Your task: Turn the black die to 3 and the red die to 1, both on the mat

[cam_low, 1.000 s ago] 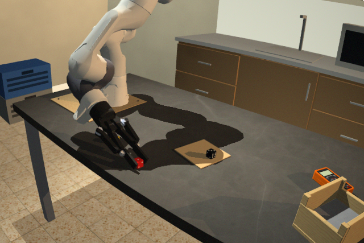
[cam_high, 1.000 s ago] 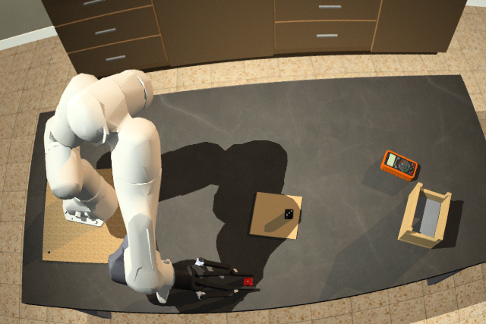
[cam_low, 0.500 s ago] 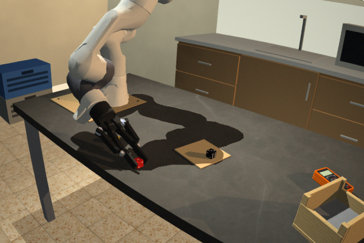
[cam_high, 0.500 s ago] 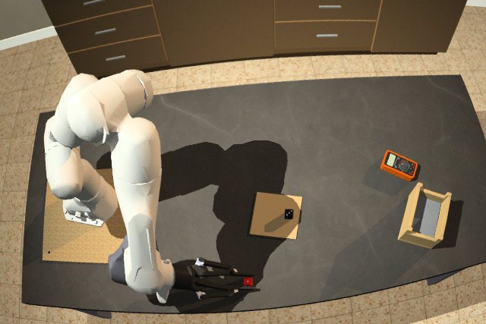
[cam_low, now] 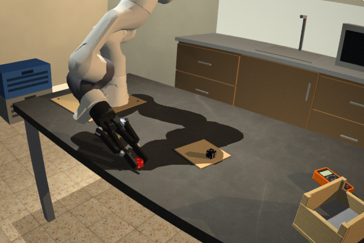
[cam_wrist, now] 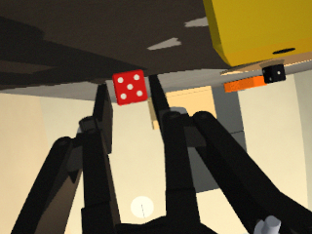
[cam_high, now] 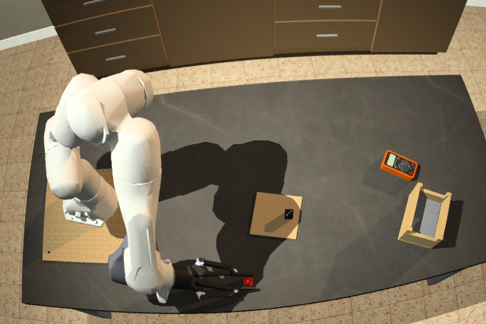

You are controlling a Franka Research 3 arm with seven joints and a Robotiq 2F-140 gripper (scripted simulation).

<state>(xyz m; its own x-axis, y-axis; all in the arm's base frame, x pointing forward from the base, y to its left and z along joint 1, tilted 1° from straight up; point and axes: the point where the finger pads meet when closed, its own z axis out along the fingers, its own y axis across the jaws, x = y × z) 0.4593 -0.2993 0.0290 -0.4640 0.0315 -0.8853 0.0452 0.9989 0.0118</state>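
Now: hand 20 mm above the red die and 10 mm short of it. Also, from my hand: black die 200 mm to the left, 150 mm ahead, 10 mm below; then yellow die 150 mm behind, 40 mm to the left, 20 mm below; then tan mat 210 mm to the left, 120 mm ahead, 30 mm below.
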